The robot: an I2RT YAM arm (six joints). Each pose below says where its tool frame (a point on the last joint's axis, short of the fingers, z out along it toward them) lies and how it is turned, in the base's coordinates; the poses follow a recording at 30 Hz.
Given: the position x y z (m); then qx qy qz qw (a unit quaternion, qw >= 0).
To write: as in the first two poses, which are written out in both.
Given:
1: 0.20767, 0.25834, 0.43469, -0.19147, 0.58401, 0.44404, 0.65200
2: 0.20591, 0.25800, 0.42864, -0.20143, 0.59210, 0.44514, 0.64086
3: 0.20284, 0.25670, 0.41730, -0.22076, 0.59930, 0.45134, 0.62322
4: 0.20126, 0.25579, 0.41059, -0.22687, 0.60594, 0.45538, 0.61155
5: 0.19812, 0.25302, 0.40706, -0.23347, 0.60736, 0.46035, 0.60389
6: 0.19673, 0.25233, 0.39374, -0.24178, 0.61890, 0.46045, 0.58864
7: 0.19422, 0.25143, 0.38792, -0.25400, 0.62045, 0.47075, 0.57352
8: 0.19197, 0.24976, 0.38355, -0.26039, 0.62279, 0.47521, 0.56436
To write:
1: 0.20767, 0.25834, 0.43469, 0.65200, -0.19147, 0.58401, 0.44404
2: 0.20591, 0.25800, 0.42864, 0.64086, -0.20143, 0.59210, 0.44514
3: 0.20284, 0.25670, 0.41730, 0.62322, -0.22076, 0.59930, 0.45134
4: 0.20126, 0.25579, 0.41059, 0.61155, -0.22687, 0.60594, 0.45538
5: 0.19812, 0.25302, 0.40706, 0.60389, -0.23347, 0.60736, 0.46035
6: 0.19673, 0.25233, 0.39374, 0.58864, -0.24178, 0.61890, 0.46045
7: 0.19422, 0.25143, 0.38792, 0.57352, -0.25400, 0.62045, 0.47075
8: 0.19197, 0.24976, 0.38355, 0.56436, -0.26039, 0.62279, 0.47521
